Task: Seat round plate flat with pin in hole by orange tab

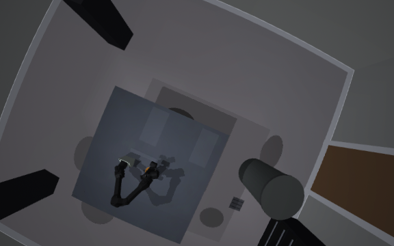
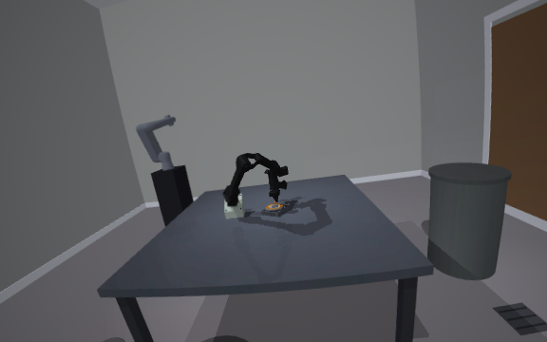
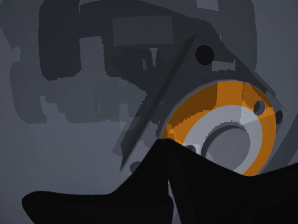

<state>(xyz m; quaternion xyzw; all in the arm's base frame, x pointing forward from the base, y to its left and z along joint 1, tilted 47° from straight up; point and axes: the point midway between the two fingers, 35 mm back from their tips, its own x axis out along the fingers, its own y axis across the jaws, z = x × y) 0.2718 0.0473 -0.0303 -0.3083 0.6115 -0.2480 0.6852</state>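
My gripper tip is 5 cm to the left of the base, 2 cm above it and 1 cm past it.
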